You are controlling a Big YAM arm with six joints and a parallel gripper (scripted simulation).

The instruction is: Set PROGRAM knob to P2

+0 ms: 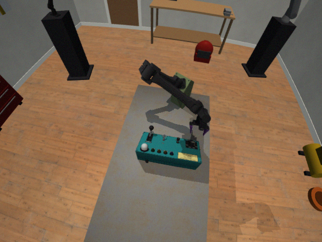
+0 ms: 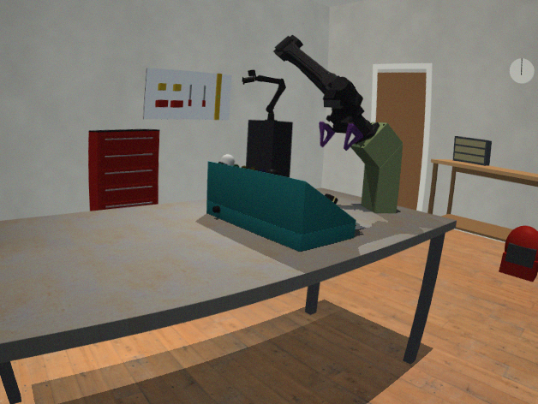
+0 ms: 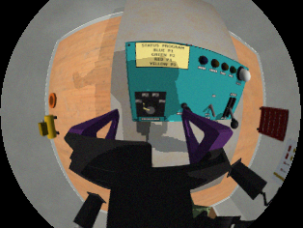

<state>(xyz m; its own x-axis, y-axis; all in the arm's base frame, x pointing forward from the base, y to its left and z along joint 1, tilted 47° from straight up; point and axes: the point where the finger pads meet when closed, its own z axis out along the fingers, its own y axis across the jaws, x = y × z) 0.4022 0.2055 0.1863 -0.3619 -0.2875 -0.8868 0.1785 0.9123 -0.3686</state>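
Right now the small black knob is 30 mm behind my hand, 120 mm to the right of it and 170 mm below it. Round my hand: toggle (60 mm behind, 230 mm to the right, 180 mm below); black-ball lever (110 mm behind, 340 mm to the right, 160 mm below); teal console (10 mm behind, 180 mm to the right, 190 mm below).
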